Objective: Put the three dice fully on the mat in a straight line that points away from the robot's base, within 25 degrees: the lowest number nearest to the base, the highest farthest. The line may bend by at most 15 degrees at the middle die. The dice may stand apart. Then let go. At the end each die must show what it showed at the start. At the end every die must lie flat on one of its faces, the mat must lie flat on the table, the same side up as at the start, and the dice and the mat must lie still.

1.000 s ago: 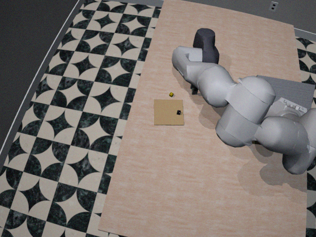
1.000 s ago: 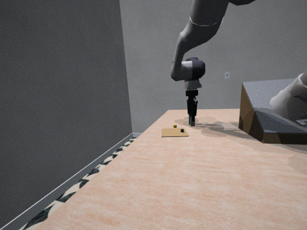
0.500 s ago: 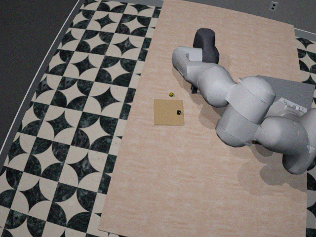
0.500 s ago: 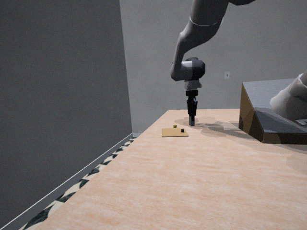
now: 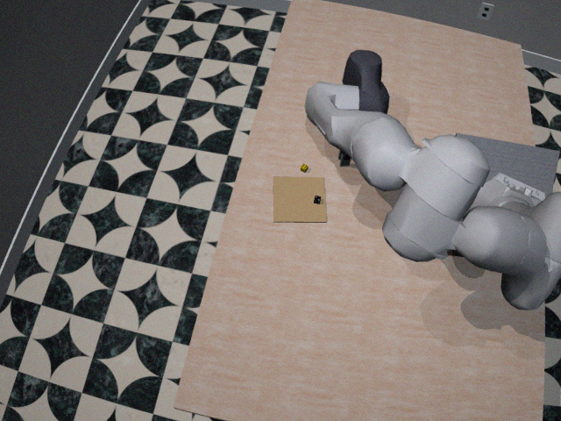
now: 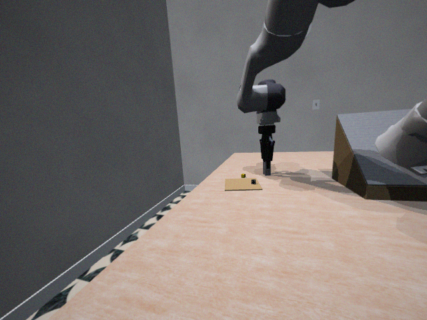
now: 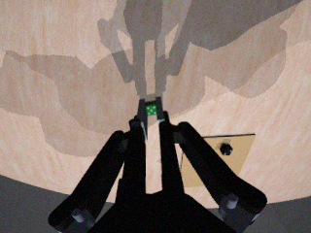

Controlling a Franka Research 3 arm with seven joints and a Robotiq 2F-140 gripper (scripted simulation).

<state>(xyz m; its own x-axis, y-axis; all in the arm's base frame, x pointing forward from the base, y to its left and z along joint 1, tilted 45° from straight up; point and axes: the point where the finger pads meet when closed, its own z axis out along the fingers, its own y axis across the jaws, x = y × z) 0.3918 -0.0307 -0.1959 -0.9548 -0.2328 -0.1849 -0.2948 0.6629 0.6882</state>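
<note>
My hand is 110 mm short of the tan mat, 150 mm to the right of it and 30 mm above it. Also, from my hand: yellow die (110 mm ahead, 50 mm to the left, 30 mm below); then green die (30 mm below); then black die (60 mm ahead, 150 mm to the left, 20 mm below).
</note>
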